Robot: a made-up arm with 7 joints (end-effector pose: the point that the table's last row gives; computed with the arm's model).
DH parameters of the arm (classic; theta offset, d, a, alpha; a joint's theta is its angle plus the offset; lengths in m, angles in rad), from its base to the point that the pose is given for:
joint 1: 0 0.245 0 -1.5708
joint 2: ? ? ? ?
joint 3: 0 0.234 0.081 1.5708
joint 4: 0 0 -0.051 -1.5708
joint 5: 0 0.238 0 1.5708
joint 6: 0 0 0.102 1.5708
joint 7: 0 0 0 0
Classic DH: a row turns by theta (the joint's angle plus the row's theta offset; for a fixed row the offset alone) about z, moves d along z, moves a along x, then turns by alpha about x.
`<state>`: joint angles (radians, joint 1 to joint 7).
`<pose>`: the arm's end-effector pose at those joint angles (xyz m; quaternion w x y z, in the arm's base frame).
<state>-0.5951 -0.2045 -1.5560 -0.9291 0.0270 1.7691 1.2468</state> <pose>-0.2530 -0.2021 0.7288 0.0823 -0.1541 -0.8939 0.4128</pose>
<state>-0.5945 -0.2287 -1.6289 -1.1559 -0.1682 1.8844 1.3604</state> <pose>-0.2942 -0.2287 0.6741 0.1241 -0.2485 -0.9044 0.3238</pose>
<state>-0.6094 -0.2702 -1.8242 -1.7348 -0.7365 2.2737 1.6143</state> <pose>-0.3415 -0.2579 0.4998 0.2785 -0.2969 -0.9032 0.1358</pose>
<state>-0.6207 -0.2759 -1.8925 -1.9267 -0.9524 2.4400 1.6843</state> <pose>-0.3320 -0.2530 0.4370 0.3157 -0.2444 -0.9112 0.1020</pose>
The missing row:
joint 2: 0 0 0 1.5708
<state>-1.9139 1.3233 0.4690 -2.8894 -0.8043 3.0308 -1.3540</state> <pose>0.1484 -0.1285 0.0572 0.4098 -0.7934 -0.2886 -0.3454</pose>
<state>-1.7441 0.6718 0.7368 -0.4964 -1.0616 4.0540 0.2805</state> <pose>0.0480 -0.2887 0.5507 0.6269 0.2287 0.0994 0.7381</pose>
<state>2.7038 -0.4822 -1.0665 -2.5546 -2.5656 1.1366 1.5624</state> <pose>0.0186 0.3291 0.3171 0.0747 0.4164 0.2006 0.8836</pose>
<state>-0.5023 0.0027 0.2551 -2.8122 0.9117 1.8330 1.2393</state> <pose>0.2405 -0.0822 0.1816 0.0812 -0.3793 0.7573 0.5254</pose>
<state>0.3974 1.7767 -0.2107 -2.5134 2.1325 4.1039 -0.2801</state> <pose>0.1103 -0.0486 0.0506 0.8056 0.5269 -0.2632 0.0634</pose>
